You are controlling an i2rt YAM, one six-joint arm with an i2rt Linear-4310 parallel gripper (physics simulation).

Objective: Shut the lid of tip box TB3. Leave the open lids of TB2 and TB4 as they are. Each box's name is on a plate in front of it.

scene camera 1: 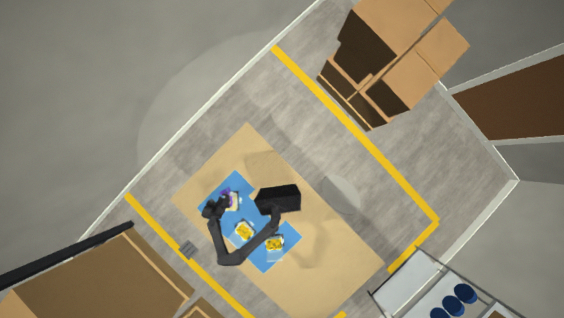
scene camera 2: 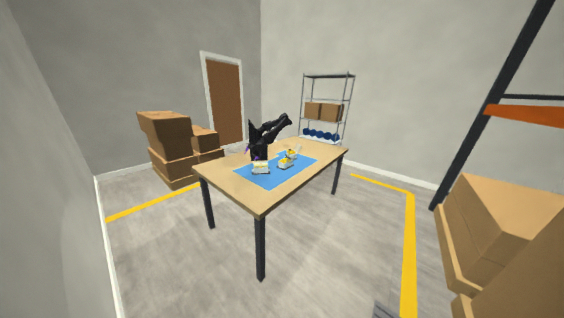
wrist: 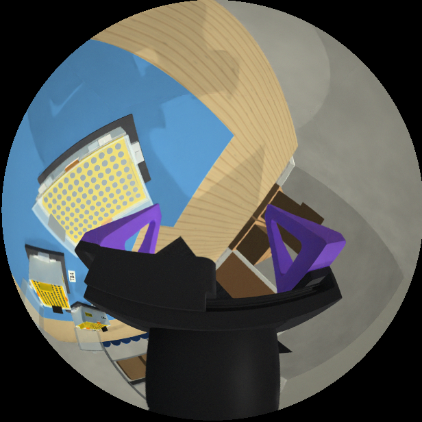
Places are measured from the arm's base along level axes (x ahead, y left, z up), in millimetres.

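Pixels of known places: gripper, between the fingertips: point(scene camera 1: 230, 191) point(scene camera 2: 249, 156); arm's base, origin of its link: point(scene camera 1: 274, 207) point(scene camera 2: 258, 132).
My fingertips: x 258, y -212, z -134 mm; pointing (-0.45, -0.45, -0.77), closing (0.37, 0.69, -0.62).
Observation:
For each thing: its middle in the pictures, then the offset to it from my fingertips. "pt": a spot on its surface instead. Level surfaces: height alone.
- nearest tip box, middle of its body: point(scene camera 1: 232, 202) point(scene camera 2: 260, 167) 56 mm ahead, 82 mm left, 92 mm down
- middle tip box, a spot on its surface: point(scene camera 2: 286, 163) pt 154 mm ahead, 288 mm left, 63 mm down
- far tip box, a spot on its surface: point(scene camera 2: 291, 154) pt 159 mm ahead, 334 mm left, 18 mm up
- blue mat, height of its surface: 131 mm down
- wooden table, height of its surface: 134 mm down
The nearest tip box point(scene camera 1: 235, 201) point(scene camera 2: 260, 169) point(wrist: 95, 190) has pale yellow showing through its clear lid, which lies over the top; I cannot tell whether it is fully seated. Its name does not read. The middle tip box point(scene camera 1: 244, 230) point(scene camera 2: 285, 163) point(wrist: 48, 292), beside the TB4 plate point(wrist: 72, 276), stands open with bright yellow tips. The far tip box point(scene camera 1: 274, 244) point(scene camera 2: 291, 154) point(wrist: 92, 325) is open, its clear lid point(scene camera 1: 274, 256) point(wrist: 89, 340) tilted back; its plate is too small to read. My gripper point(scene camera 1: 228, 196) point(scene camera 2: 252, 154) point(wrist: 212, 209) is open and empty; one purple finger overlaps the nearest box's corner in the wrist view.
The boxes stand on a blue mat point(scene camera 1: 264, 265) point(scene camera 2: 270, 183) point(wrist: 200, 135) on the wooden table point(scene camera 1: 350, 260) point(scene camera 2: 215, 175) point(wrist: 255, 100). The black arm base point(scene camera 1: 278, 199) stands beside the mat. Cardboard boxes point(scene camera 1: 395, 25) point(scene camera 2: 167, 135) stand on the floor beyond the table.

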